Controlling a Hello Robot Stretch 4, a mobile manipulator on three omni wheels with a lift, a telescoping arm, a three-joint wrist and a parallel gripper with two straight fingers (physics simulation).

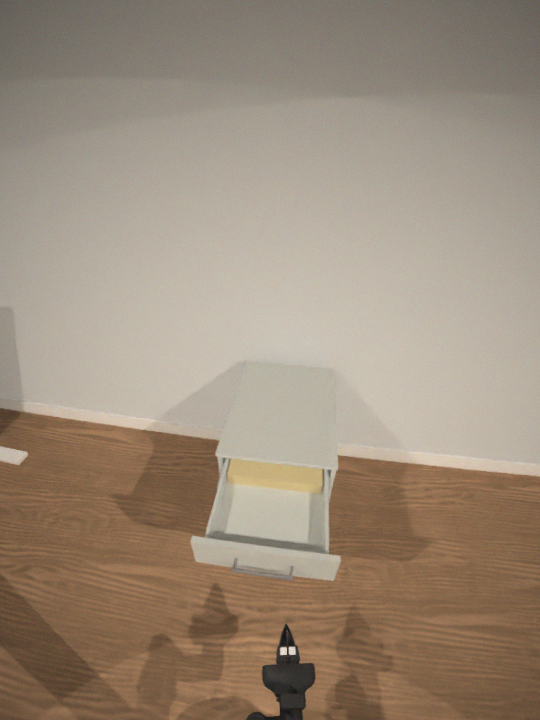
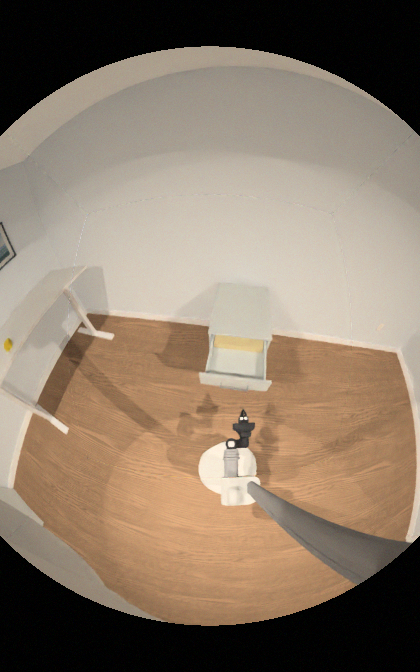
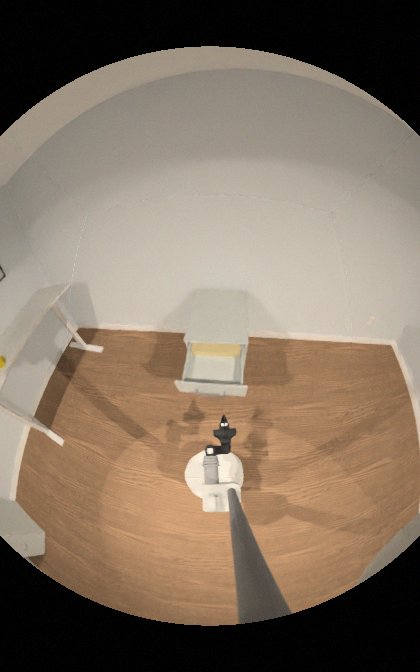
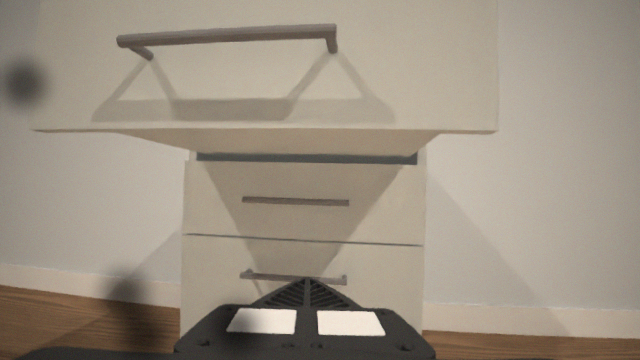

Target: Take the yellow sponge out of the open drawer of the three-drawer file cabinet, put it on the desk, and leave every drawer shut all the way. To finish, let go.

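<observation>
The file cabinet [image 1: 284, 407] [image 2: 242, 310] [image 3: 220, 315] stands against the wall. Its top drawer [image 1: 270, 511] [image 2: 240, 365] [image 3: 215, 370] [image 4: 425, 75] is pulled far out. A pale yellow band [image 1: 276, 475] [image 2: 239, 343] [image 3: 216, 349] spans the drawer's back; I cannot tell whether it is a loose block. The middle drawer [image 4: 390, 215] and bottom drawer [image 4: 390, 280] look shut. A small bright yellow block, seemingly the sponge [image 2: 8, 344] [image 3: 2, 361], lies on the desk [image 2: 35, 310] [image 3: 30, 320]. My gripper [image 1: 285, 628] [image 2: 243, 412] [image 3: 224, 418] [image 4: 306, 303] is shut and empty, before the drawer front, below its handle.
The desk's white leg [image 2: 77, 307] [image 3: 66, 320] and foot stand left of the cabinet. A grey box [image 3: 22, 530] stands at the lower left. The wall [image 1: 279, 232] is close behind the cabinet.
</observation>
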